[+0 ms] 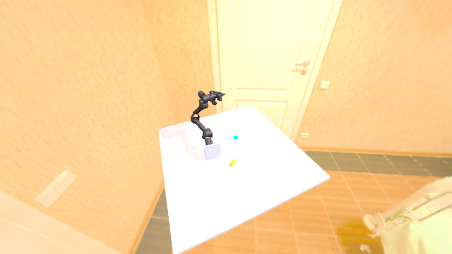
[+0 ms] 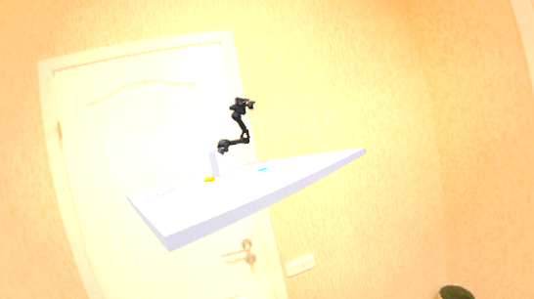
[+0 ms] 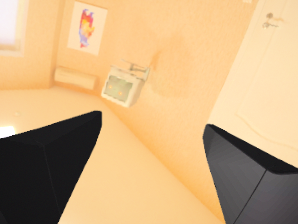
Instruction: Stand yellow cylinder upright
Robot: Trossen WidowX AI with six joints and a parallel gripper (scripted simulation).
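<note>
My gripper tip is now 40 mm past the yellow cylinder, 430 mm to the left of it and 490 mm above it. From my gripper tip the other things lie so: cyan circle 90 mm ahead, 100 mm to the right, 500 mm below.
</note>
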